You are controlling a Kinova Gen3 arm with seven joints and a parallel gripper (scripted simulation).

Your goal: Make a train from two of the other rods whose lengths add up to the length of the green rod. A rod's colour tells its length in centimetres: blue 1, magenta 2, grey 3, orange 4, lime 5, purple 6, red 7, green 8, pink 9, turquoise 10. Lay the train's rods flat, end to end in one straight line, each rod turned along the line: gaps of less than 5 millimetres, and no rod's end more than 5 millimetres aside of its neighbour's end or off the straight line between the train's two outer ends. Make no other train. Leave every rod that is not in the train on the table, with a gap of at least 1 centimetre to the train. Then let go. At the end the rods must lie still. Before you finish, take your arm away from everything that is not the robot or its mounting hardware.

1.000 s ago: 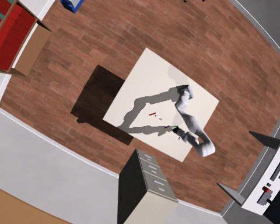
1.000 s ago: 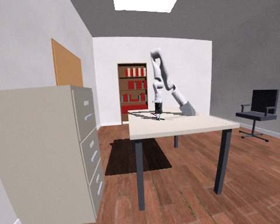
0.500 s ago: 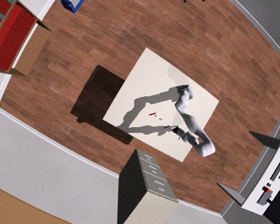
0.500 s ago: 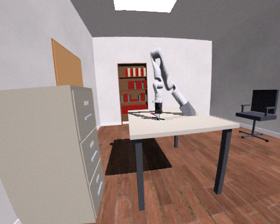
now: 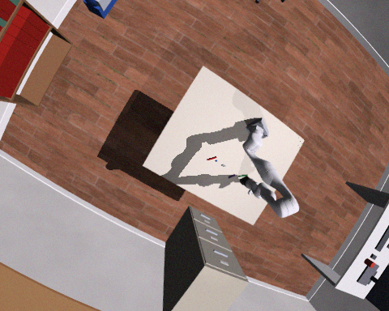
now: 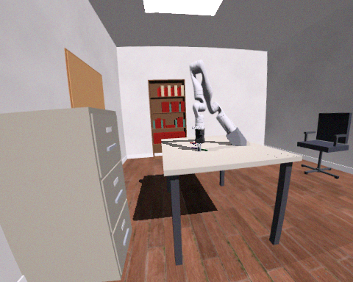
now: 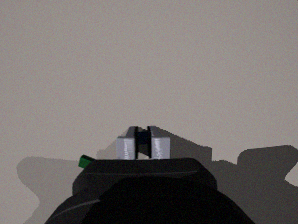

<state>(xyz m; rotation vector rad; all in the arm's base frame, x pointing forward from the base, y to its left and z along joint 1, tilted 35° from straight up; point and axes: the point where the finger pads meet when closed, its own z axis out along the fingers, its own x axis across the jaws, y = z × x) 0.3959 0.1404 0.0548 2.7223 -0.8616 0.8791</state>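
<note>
Right now the green rod is 40 mm behind my hand, 10 mm to the right of it and 10 mm below it. The rest, counted from my hand: grey rod: 210 mm to the right, 60 mm behind, 10 mm below; then red rod: 320 mm to the right, 70 mm behind, 10 mm below; then purple rod: 100 mm to the right, 10 mm below.
</note>
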